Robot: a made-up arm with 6 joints.
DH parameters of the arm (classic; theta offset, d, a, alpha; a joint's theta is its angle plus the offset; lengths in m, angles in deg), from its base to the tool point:
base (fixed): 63.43 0 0.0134 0
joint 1: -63.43 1.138 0.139 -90
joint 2: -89.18 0 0.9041 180
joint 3: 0.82 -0.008 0.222 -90
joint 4: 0 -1.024 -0.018 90
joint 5: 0 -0.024 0 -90
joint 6: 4.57 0 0.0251 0
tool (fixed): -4.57 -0.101 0 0
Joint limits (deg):
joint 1: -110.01..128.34
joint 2: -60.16..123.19
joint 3: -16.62..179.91
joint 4: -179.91..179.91
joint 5: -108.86..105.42
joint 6: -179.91..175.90
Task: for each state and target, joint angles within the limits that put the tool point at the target. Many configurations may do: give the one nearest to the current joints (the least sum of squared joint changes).
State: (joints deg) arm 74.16 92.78 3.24 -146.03 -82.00 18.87
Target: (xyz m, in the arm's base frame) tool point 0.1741 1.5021 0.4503
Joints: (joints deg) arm 81.73 69.94 -10.57 -144.57 -85.07 18.81
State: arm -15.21 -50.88 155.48 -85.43 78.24 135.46
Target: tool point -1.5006 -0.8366 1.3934
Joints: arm 27.43 -59.97 117.02 -87.04 69.07 137.22
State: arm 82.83 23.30 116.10 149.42 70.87 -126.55
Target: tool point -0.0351 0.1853 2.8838
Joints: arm 87.72 30.86 136.86 147.01 76.14 -125.01
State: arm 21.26 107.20 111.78 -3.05 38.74 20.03
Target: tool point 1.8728 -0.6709 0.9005
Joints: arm -21.15 122.36 120.55 -4.48 42.40 19.23
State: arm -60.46 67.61 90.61 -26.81 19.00 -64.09
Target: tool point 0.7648 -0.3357 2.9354
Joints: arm -24.47 42.48 116.07 -25.48 20.10 -63.35
